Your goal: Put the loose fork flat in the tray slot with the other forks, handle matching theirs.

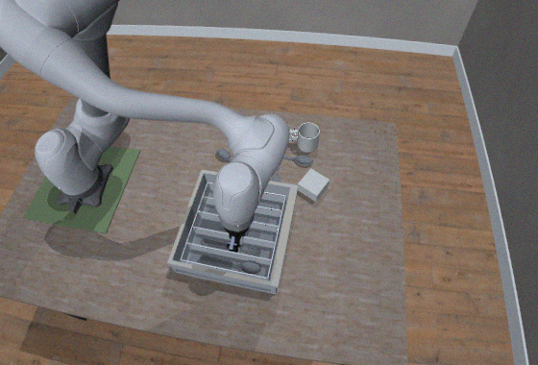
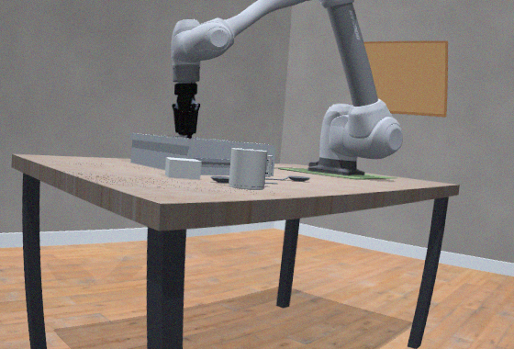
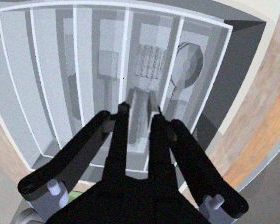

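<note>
Right now the tray is 1 cm behind my hand, 6 cm to the left of it and 2 cm below it. The rest, counted from my hand: white box 24 cm ahead, 25 cm to the left, 5 cm below; then white mug 22 cm ahead, 44 cm to the left, 3 cm below.
</note>
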